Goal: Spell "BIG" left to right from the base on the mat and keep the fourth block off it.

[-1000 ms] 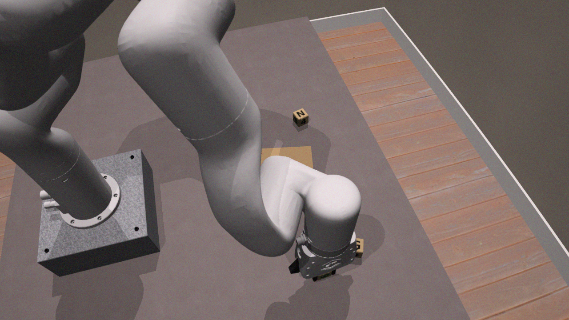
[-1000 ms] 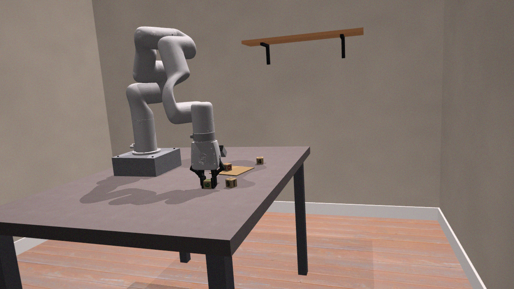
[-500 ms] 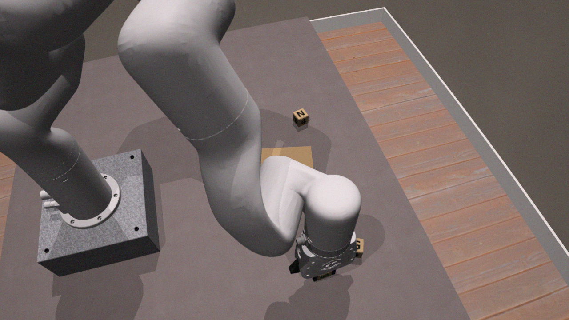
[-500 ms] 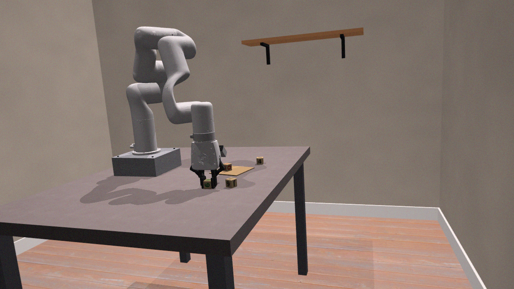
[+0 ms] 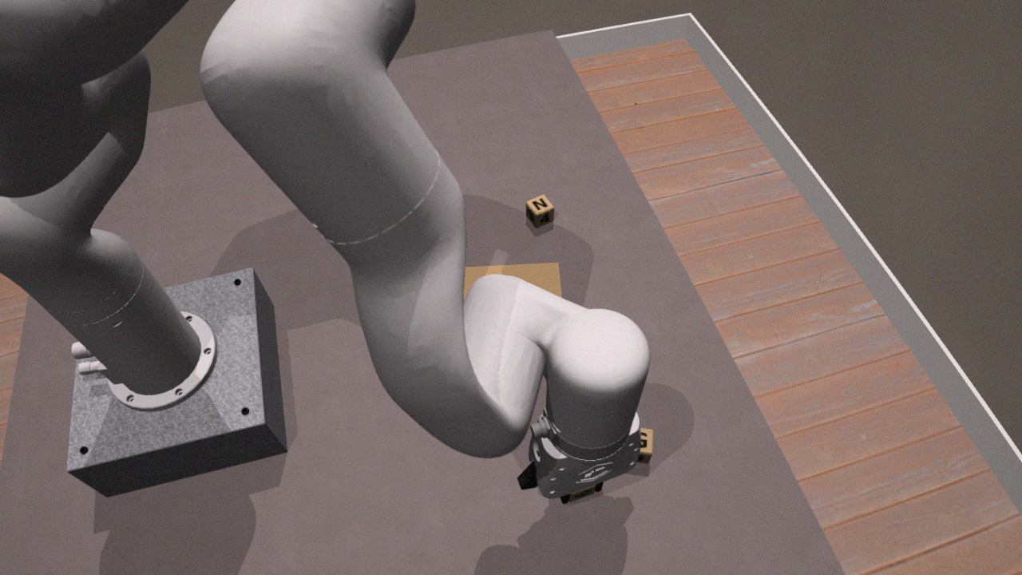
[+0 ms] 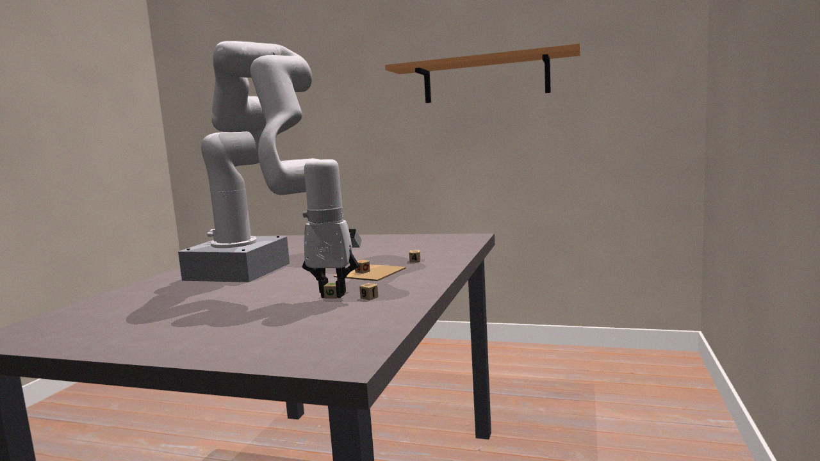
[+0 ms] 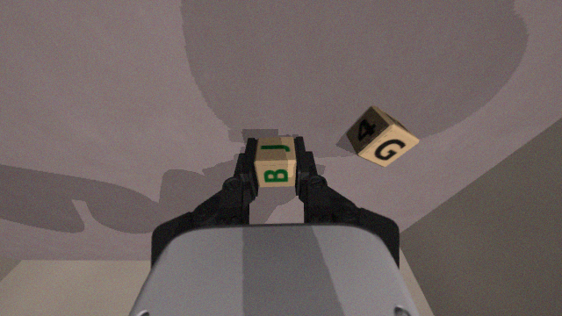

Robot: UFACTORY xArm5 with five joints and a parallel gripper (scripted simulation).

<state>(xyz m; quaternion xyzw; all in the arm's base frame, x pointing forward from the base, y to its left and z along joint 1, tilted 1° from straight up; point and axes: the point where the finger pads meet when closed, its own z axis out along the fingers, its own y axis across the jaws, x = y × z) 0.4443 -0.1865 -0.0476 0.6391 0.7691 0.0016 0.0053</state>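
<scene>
Now: the tan mat 250 mm to the left of my hand, 40 mm behind it and 30 mm below it. Round my hand: B block (10 mm below); G block (80 mm ahead, 30 mm to the left, 10 mm below).
</scene>
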